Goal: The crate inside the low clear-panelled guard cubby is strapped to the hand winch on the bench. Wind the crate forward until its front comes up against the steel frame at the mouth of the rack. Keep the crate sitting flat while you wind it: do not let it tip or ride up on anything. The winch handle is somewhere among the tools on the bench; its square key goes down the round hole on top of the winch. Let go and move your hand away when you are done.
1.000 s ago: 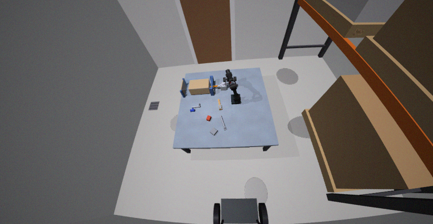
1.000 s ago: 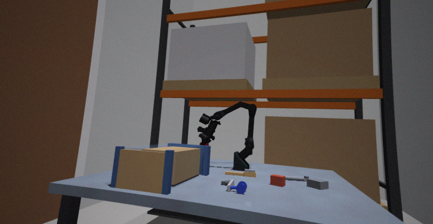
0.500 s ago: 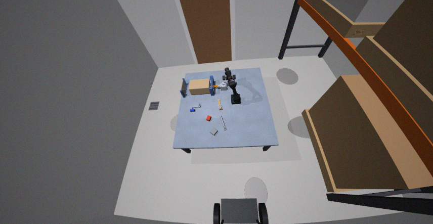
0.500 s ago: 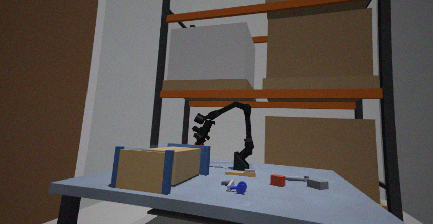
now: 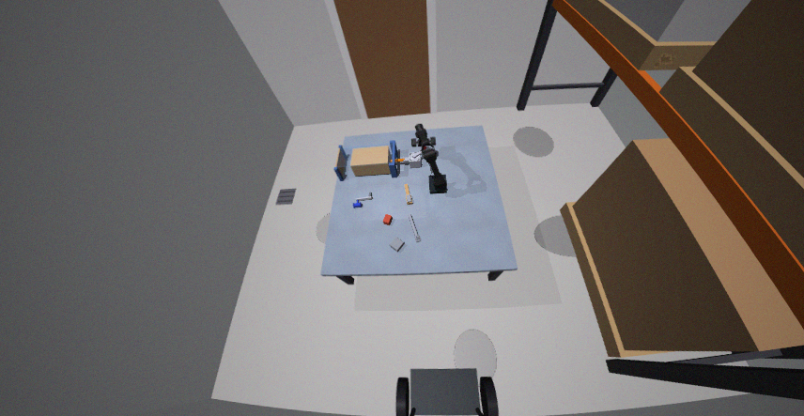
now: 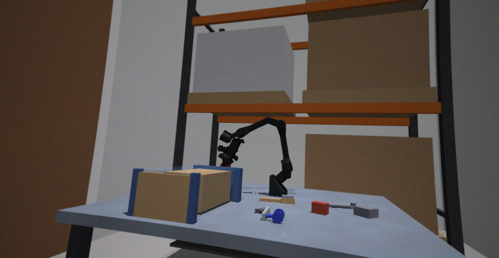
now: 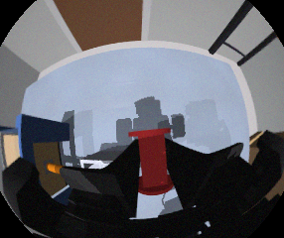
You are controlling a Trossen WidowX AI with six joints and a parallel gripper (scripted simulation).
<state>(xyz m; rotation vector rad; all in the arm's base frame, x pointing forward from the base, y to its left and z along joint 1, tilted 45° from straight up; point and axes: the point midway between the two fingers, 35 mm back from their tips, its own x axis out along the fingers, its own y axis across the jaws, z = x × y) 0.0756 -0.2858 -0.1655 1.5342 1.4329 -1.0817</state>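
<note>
Right now my gripper tip is 30 mm short of the winch handle, 40 mm to the right of it and 30 mm above it. From my gripper tip the other things lie so: blue frame 240 mm ahead, 60 mm to the left, 30 mm below; then red knob 20 mm to the left; then grey winch 70 mm ahead, 60 mm to the left, 100 mm below.
</note>
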